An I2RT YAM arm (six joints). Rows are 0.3 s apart.
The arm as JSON. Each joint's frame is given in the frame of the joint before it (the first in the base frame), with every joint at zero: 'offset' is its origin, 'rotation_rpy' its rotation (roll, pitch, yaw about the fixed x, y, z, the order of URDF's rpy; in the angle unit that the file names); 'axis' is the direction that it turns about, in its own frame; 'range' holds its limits. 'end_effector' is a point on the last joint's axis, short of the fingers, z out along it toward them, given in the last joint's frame.
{
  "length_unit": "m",
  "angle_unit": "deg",
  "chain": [
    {
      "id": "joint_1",
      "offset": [
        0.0,
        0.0,
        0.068
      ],
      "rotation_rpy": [
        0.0,
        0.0,
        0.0
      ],
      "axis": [
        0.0,
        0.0,
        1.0
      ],
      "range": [
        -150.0,
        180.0
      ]
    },
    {
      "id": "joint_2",
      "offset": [
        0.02,
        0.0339,
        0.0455
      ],
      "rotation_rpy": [
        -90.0,
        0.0,
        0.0
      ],
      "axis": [
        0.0,
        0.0,
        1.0
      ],
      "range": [
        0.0,
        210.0
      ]
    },
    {
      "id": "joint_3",
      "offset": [
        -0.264,
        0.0,
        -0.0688
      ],
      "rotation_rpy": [
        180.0,
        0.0,
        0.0
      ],
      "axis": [
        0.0,
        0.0,
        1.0
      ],
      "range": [
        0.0,
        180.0
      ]
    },
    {
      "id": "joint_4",
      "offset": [
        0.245,
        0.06,
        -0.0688
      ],
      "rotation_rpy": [
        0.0,
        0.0,
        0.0
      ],
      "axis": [
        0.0,
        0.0,
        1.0
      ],
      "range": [
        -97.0,
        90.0
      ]
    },
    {
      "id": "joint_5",
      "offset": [
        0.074,
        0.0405,
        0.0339
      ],
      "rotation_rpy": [
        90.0,
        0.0,
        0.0
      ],
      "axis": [
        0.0,
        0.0,
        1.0
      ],
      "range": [
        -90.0,
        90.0
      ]
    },
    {
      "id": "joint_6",
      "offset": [
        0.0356,
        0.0,
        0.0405
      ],
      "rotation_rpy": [
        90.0,
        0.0,
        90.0
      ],
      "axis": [
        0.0,
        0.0,
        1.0
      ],
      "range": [
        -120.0,
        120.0
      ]
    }
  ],
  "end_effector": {
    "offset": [
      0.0,
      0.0,
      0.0
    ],
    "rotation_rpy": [
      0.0,
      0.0,
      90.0
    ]
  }
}
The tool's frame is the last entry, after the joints.
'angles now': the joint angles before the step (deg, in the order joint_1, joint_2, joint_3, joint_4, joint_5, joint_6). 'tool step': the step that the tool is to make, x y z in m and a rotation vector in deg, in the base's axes. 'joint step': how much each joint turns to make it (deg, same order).
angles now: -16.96, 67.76, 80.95, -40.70, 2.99, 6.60
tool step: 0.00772, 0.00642, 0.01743, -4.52, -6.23, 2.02
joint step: 2.11, 0.44, 1.40, 6.42, 1.14, -2.38
